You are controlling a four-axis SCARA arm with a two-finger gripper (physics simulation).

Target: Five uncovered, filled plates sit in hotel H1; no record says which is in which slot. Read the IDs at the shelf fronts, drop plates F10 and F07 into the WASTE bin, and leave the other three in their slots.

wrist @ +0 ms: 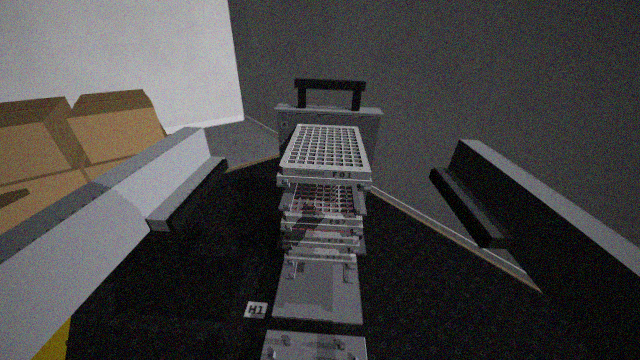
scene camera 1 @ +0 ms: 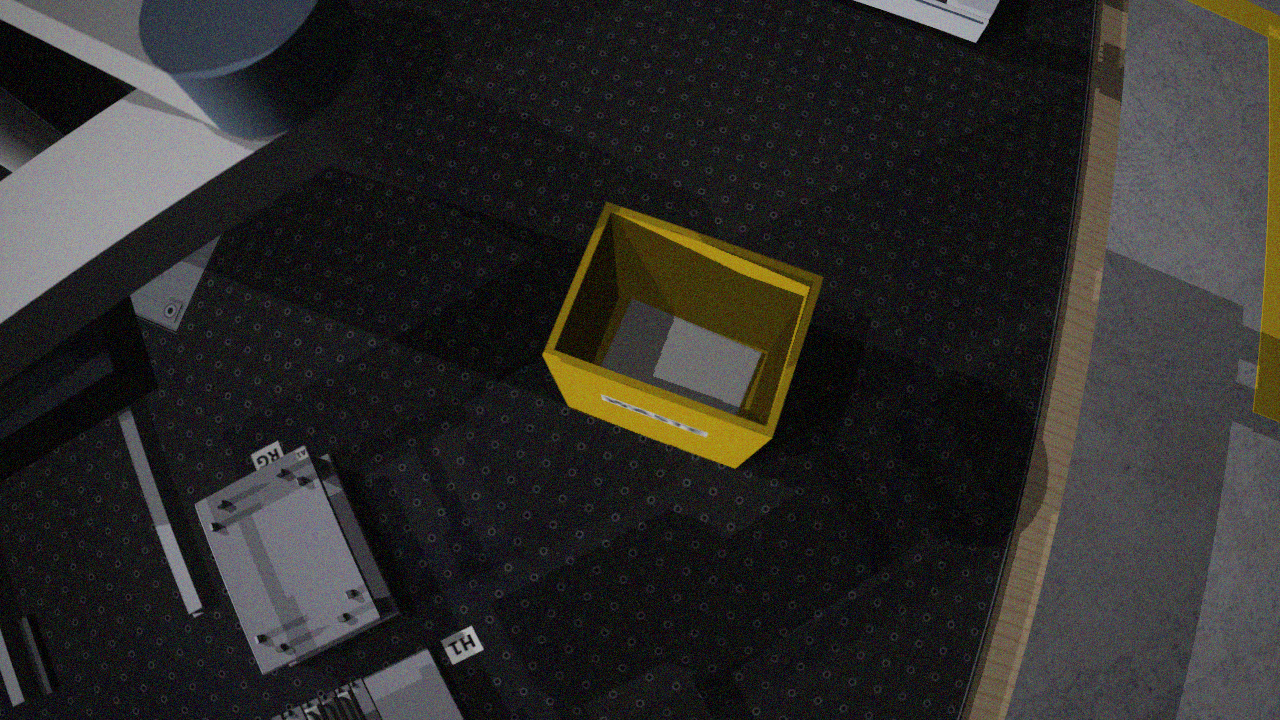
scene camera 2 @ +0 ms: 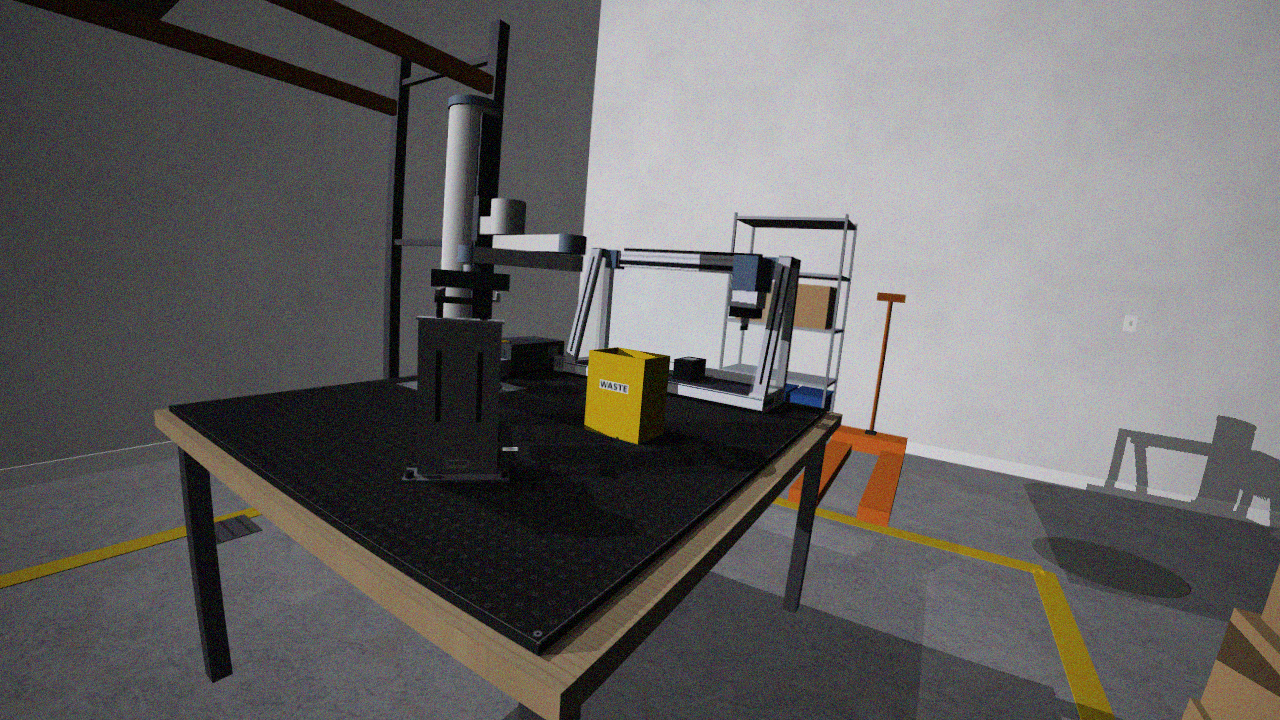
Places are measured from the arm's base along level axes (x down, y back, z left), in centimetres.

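Pixels of known places: gripper, fingertip midpoint: (wrist: 329,152) (scene camera 1: 115,657) (scene camera 2: 467,295).
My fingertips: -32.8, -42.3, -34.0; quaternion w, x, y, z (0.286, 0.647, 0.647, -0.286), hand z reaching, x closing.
Behind a point stands the place of what it marks, as x, y, z.
Hotel H1 (scene camera 2: 459,394) @[-16.5, -59.1, -49.2] (wrist: 375,120) @[-28.8, -52.5, -51.9] stands on the bench, partly cut off in scene camera 1. Its top plate (wrist: 327,150) @[-27.8, -50.6, -41.7] reads F01 in the wrist view. Below it sits a plate with red wells (wrist: 332,200) @[-22.0, -49.3, -41.7]; its ID and those on the lower shelf fronts are too small to read surely. My gripper (scene camera 1: 105,658) @[-32.8, -42.3, -34.0] (wrist: 329,152) @[-32.8, -42.3, -34.0] is open and empty, its fingers on either side of the hotel's line in the wrist view, nearer the camera. The yellow WASTE bin (scene camera 1: 572,385) @[-13.9, -58.0, -8.4] (scene camera 2: 626,411) @[-8.4, -68.7, -8.6] (wrist: 55,345) @[-3.6, -65.2, -8.5] holds a flat grey piece (scene camera 1: 707,358) @[-3.1, -66.9, -0.3] with no readable ID.
The RG stand (scene camera 1: 295,564) @[-7.3, -39.7, -29.9] (wrist: 315,350) @[-7.3, -42.9, -34.4] with small posts is beside H1. A handle (wrist: 330,84) @[-32.9, -57.4, -47.9] tops the hotel's back. A gantry machine (scene camera 2: 776,331) @[-27.2, -84.7, 51.3] stands behind the bin. Cardboard boxes (wrist: 115,130) are beyond the bench. The arm's link (scene camera 1: 107,179) @[-44.0, -39.5, -11.7] crosses the upper left.
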